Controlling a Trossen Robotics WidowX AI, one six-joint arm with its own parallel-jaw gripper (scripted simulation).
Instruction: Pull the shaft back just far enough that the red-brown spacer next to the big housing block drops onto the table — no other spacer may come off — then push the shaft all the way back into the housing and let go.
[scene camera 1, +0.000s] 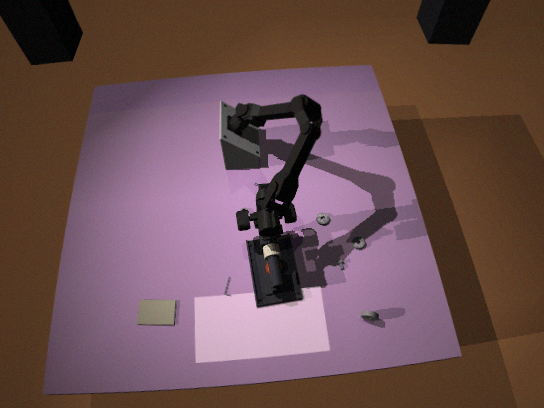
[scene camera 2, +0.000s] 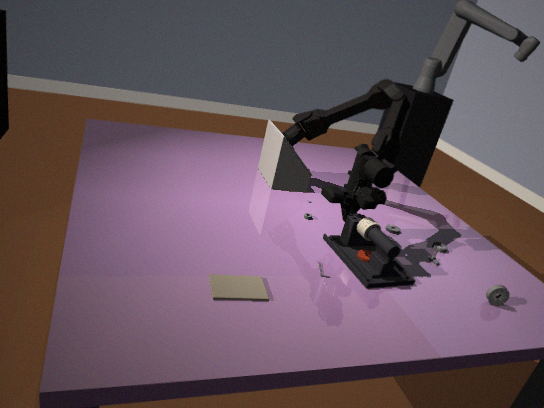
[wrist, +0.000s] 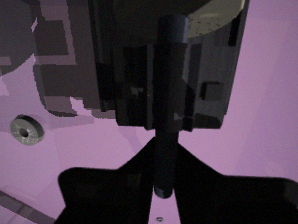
In view: the gripper (scene camera 2: 345, 221), a tan plate (scene camera 2: 223, 287) and a dark fixture baseplate (scene camera 2: 382, 270).
The tan plate also shows in scene camera 1 (scene camera 1: 151, 312). The gripper is seen too in the wrist view (wrist: 162, 141). The dark fixture baseplate is seen too in scene camera 1 (scene camera 1: 283, 286) and in the wrist view (wrist: 170, 87). The wrist view misses the tan plate: it is out of frame.
